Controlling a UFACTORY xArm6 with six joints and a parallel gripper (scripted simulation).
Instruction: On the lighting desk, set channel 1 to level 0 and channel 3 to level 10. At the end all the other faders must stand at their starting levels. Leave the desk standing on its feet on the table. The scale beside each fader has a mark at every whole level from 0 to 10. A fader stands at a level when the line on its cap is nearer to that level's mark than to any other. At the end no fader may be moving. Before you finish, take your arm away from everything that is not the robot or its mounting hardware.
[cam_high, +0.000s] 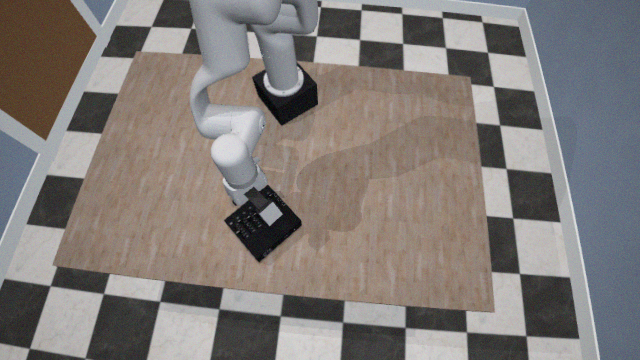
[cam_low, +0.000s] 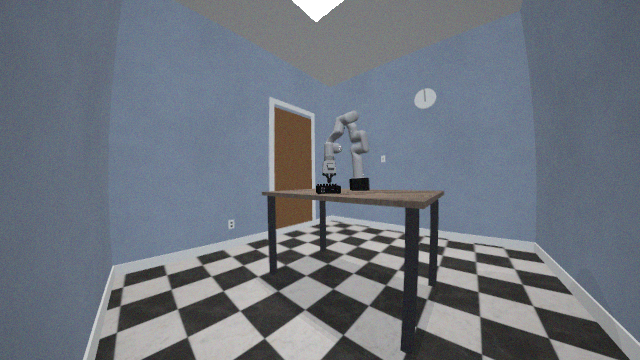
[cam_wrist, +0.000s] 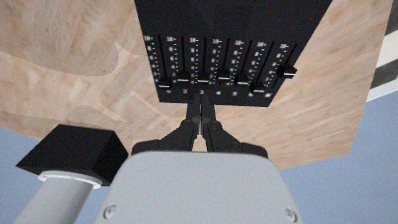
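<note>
My gripper is now 3 cm above the channel 3 cap, 2 cm to the right of it and 2 cm short of it. The rest, counted from my hand: channel 1 fader cap (5 cm to the left, 3 cm below, 1 cm behind); then channel 2 cap (3 cm to the left, 3 cm below, 1 cm ahead).
</note>
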